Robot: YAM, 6 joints.
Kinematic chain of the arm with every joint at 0, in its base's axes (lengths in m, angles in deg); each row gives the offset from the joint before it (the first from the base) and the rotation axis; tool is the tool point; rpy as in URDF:
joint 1: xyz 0 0 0.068 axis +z
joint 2: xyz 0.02 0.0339 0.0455 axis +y
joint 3: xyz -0.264 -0.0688 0 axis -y
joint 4: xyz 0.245 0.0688 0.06 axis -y
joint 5: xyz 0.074 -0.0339 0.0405 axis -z
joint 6: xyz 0.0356 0 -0.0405 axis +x
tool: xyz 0 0 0 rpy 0 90 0
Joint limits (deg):
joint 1: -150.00..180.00
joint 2: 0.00..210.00
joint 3: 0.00..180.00
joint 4: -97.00..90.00
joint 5: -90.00..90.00
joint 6: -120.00..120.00
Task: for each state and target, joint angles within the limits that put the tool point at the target. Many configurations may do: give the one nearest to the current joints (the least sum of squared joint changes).
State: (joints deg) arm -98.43 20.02 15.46 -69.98 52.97 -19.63
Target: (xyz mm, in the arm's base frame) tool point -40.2 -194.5 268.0
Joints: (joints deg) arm -93.83 60.75 48.15 -43.91 49.62 -19.63
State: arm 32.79 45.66 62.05 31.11 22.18 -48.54
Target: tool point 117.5 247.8 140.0
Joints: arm 66.77 86.36 29.48 20.22 16.72 -48.54
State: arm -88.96 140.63 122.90 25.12 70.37 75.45
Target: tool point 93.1 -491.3 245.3
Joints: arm -75.29 126.01 96.54 20.01 77.14 75.45
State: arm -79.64 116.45 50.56 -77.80 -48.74 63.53
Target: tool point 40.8 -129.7 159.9
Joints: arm -83.43 93.89 36.90 -96.37 -46.20 63.53
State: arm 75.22 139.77 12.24 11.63 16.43 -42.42
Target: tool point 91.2 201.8 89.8
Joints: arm 69.05 86.78 19.87 14.02 21.43 -42.42
